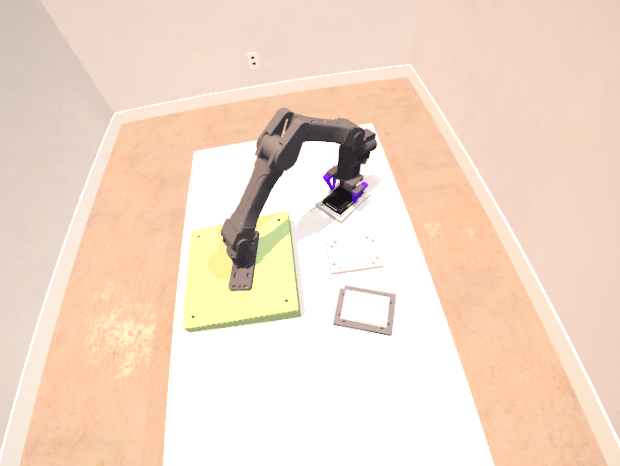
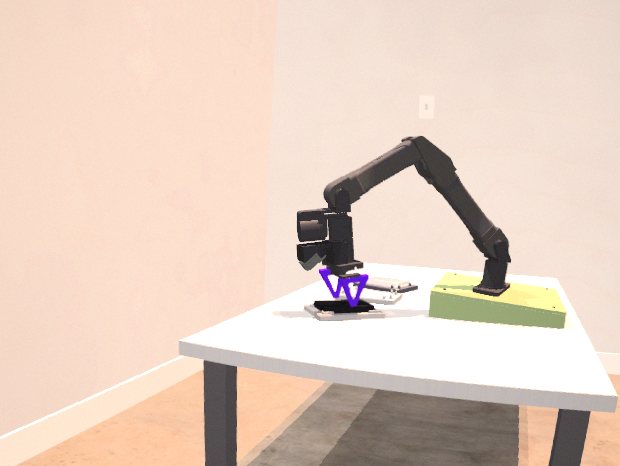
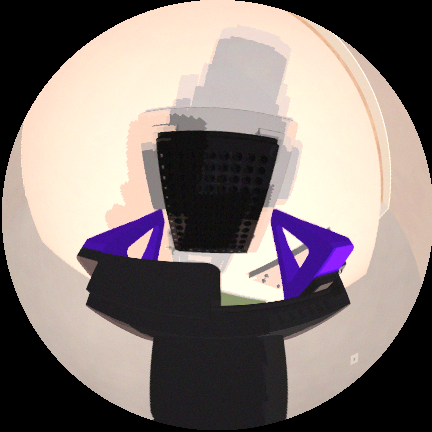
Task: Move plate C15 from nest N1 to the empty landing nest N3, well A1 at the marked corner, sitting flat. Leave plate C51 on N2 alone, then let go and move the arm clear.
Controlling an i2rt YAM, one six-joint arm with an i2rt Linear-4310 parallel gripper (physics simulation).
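Note:
A black well plate (image 1: 336, 201) (image 2: 334, 307) (image 3: 217, 175) sits on a light nest (image 1: 326, 208) (image 2: 350, 316) (image 3: 235, 120). My gripper (image 1: 343, 194) (image 2: 344, 300) (image 3: 217, 214) is open and points down over this plate, with its purple fingers apart on two opposite sides and their tips close to plate height. An empty white nest (image 1: 355, 269) (image 2: 388, 298) with small corner posts lies in the middle of the row. A white plate (image 1: 367, 306) (image 2: 383, 284) sits on a dark grey nest (image 1: 368, 328) (image 2: 411, 288). Plate labels and the marked corner cannot be read.
The arm's base stands on a yellow-green block (image 1: 240, 310) (image 2: 496, 313) beside the nests. All of this is on a white table (image 1: 310, 390) (image 2: 400, 358). The arm arches above the table, and its shadow falls between the block and the black plate.

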